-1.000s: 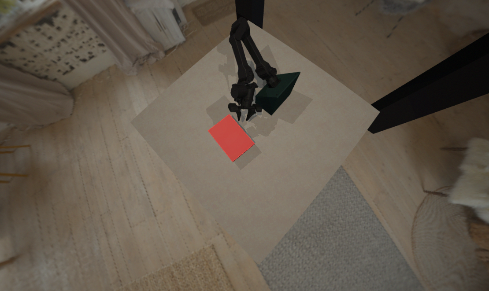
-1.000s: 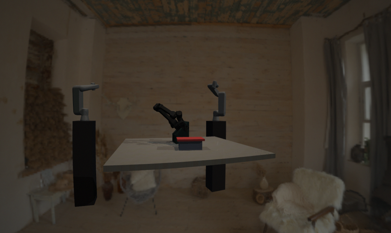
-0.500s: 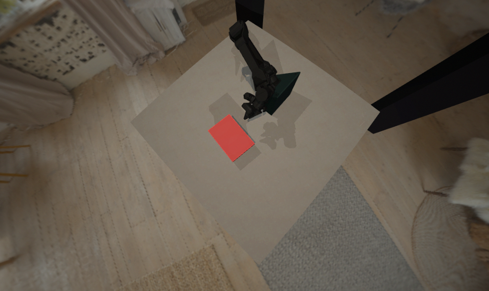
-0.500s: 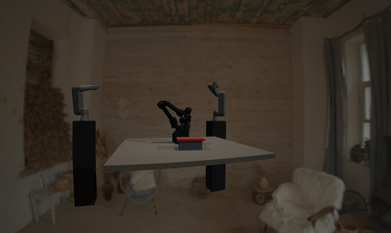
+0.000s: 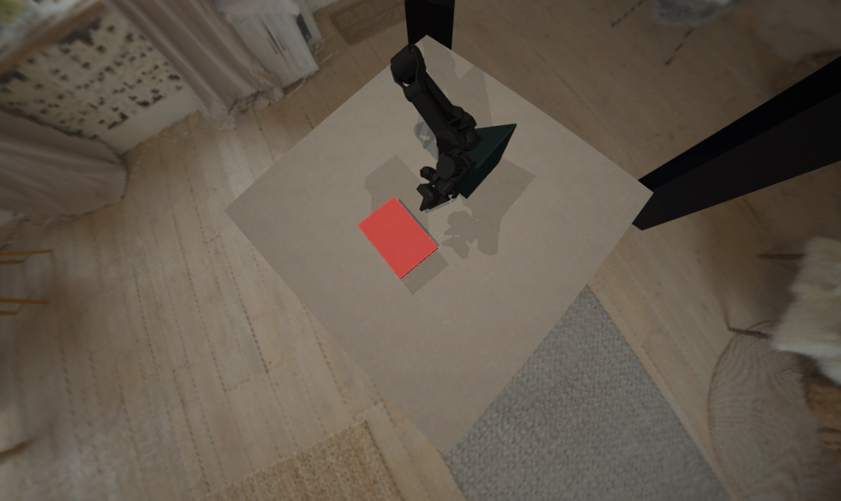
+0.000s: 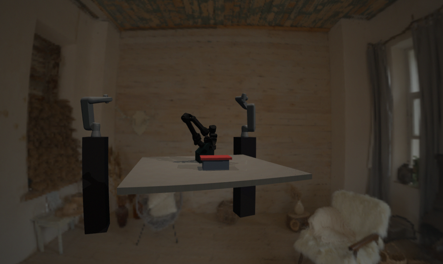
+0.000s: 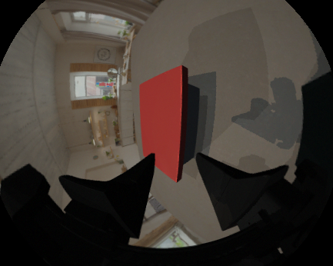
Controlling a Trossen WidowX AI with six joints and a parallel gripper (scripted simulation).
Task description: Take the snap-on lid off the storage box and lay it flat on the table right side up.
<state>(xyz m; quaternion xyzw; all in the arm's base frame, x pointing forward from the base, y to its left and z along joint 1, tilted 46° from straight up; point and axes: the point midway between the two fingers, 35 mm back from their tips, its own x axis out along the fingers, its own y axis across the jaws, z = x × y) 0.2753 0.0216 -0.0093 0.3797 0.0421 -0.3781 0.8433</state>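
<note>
The red lid is 12 cm ahead of my gripper tip, 3 cm to the right of it and 6 cm below it. The rest, counted from my gripper tip: storage box 12 cm ahead, 3 cm to the right, 11 cm below.
</note>
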